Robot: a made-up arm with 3 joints. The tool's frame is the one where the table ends. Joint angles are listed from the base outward.
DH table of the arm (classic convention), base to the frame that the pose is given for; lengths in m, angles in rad. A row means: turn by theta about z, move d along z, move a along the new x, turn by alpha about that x. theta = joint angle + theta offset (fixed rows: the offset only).
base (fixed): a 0  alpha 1.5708  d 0.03  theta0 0
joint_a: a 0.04  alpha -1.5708  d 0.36  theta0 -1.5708
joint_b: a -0.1  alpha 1.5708  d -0.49  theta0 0
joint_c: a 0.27  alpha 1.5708  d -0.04  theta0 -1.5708
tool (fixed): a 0  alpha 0  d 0.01  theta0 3.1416
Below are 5 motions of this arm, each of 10 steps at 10 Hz.
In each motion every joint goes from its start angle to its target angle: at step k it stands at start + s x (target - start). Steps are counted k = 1, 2, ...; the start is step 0. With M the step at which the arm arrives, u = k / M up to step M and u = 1 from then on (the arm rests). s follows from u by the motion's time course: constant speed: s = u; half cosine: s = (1 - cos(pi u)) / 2; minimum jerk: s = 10 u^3 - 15 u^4 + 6 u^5.
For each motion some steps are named. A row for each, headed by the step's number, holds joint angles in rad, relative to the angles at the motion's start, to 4 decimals.
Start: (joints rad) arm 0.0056 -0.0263 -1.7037
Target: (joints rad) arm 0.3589 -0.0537 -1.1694
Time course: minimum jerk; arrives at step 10
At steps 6, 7, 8, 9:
6: 0.2411 -0.0187 0.3647
7: 0.2957 -0.0229 0.4472
8: 0.3328 -0.0258 0.5034
9: 0.3503 -0.0272 0.5297

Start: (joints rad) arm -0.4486 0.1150 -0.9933
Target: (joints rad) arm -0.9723 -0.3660 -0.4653
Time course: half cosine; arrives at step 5
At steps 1, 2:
1: -0.0500 -0.0459 0.0504
2: -0.1809 -0.1662 0.1824

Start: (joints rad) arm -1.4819 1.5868 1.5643
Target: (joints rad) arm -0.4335 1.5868 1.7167
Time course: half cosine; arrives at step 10
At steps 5, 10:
5: 0.5242 0.0000 0.0762
10: 1.0484 0.0000 0.1524

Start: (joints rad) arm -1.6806 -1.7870 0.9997
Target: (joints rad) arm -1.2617 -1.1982 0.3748
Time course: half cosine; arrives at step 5
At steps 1, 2, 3, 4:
1: 0.0400 0.0562 -0.0597
2: 0.1447 0.2034 -0.2159
3: 0.2742 0.3854 -0.4090
4: 0.3789 0.5326 -0.5652

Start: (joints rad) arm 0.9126 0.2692 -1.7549
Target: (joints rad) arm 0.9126 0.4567 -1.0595
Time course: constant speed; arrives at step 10
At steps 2, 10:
2: 0.0000 0.0375 0.1391
10: 0.0000 0.1875 0.6954

